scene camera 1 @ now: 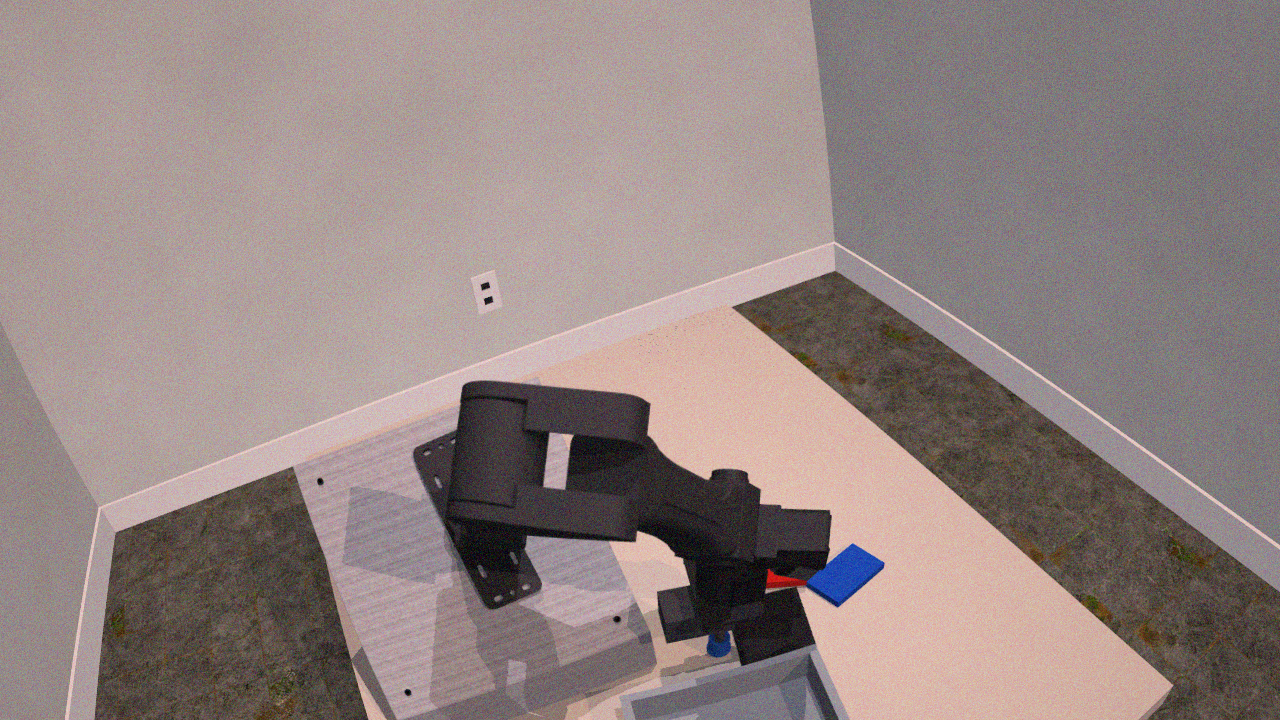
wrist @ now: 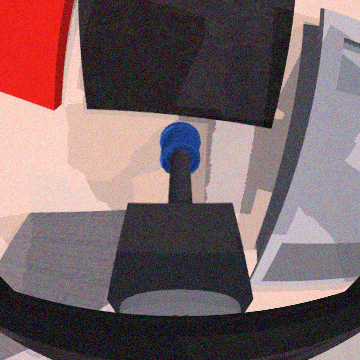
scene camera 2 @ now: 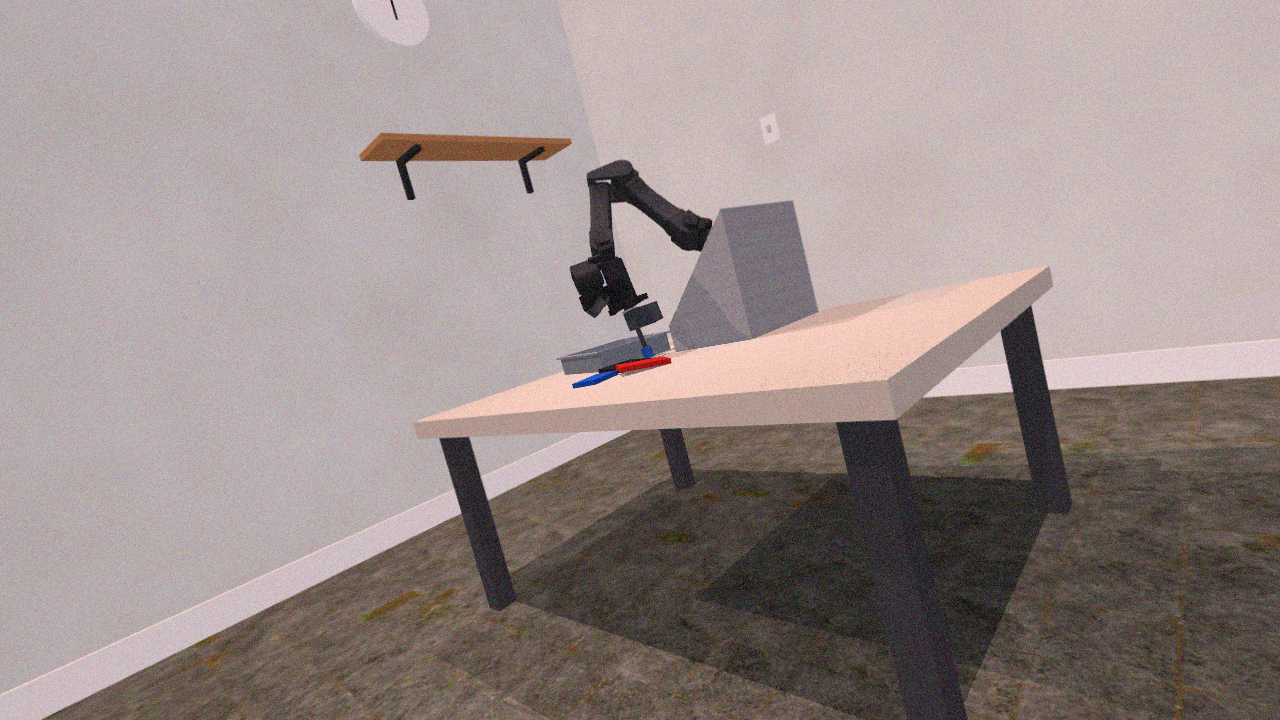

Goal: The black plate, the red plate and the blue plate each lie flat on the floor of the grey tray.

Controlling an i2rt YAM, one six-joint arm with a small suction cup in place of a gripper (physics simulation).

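Scene camera 1 shows my suction cup [scene camera 1: 714, 650], which carries nothing and is 7 cm from the middle of a black plate [scene camera 1: 784, 628], level with it. A grey tray [scene camera 1: 800, 677] rests on the table, and a blue plate [scene camera 1: 849, 571] is visible too. The wrist view shows a red plate [wrist: 40, 40], the grey tray [wrist: 301, 241] and my suction cup [wrist: 179, 132]; the blue plate is out of frame in the wrist view. Scene camera 2 shows the grey tray [scene camera 2: 590, 360] and my suction cup [scene camera 2: 647, 352].
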